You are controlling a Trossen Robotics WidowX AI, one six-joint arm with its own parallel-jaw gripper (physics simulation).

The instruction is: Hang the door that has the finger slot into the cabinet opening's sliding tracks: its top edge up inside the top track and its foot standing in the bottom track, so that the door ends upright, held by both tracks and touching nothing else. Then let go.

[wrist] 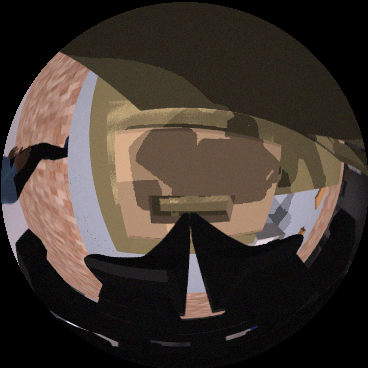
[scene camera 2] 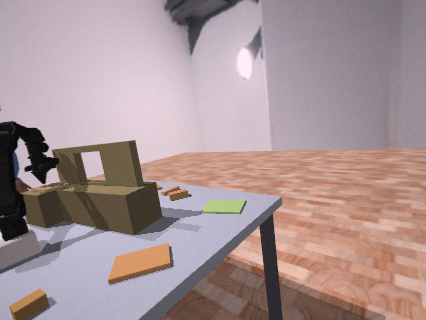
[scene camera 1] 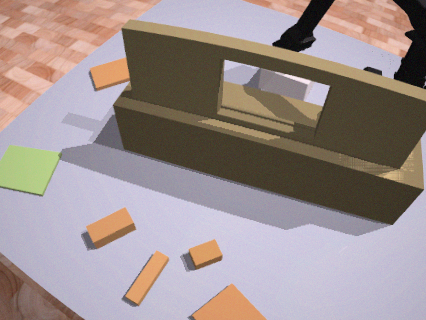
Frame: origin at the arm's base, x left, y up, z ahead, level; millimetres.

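Seen in the pictures: gripper, fingertip midpoint: (wrist: 188,217) (scene camera 2: 44,183); arm's base, link origin: (scene camera 2: 15,234).
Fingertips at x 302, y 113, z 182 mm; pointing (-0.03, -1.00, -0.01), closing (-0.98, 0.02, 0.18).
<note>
Offsets run from my fingertips to a thing's middle. "spot": to the spot under its first point.
The door {dx -16, dy -22, dz +17 mm} (wrist: 215,165) is a tan panel with a rectangular finger slot {spot: dx -11, dy -29, dz -4 mm} (wrist: 195,206). In the wrist view it lies on the olive cabinet's ledge, beside the upright wall, apparently flat. A narrow dark groove {spot: dx +6, dy -14, dz +67 mm} (wrist: 192,126) runs along its far edge. The cabinet (scene camera 1: 170,65) (scene camera 2: 120,165) (wrist: 200,60) has a rectangular window in its upright wall. My gripper (wrist: 188,217) (scene camera 2: 44,179) is shut and empty, pointing down, its tips overlapping the slot's near edge in the wrist view. Its height above the door cannot be told. The door is hidden behind the wall in scene camera 1.
A pale block (scene camera 1: 285,82) (scene camera 2: 17,250) stands behind the cabinet, under part of the arm. Orange pieces {dx -464, dy -174, dz +466 mm} (scene camera 1: 111,227) {dx -332, dy -182, dz +520 mm} (scene camera 1: 147,277) {dx -252, dy -177, dz +417 mm} (scene camera 1: 206,254) {dx -792, dy -185, dz +13 mm} (scene camera 2: 142,262) and a green plate {dx -785, dy -188, dz +447 mm} (scene camera 1: 27,170) (scene camera 2: 225,206) lie on the table. The upright wall rises close beside the gripper.
</note>
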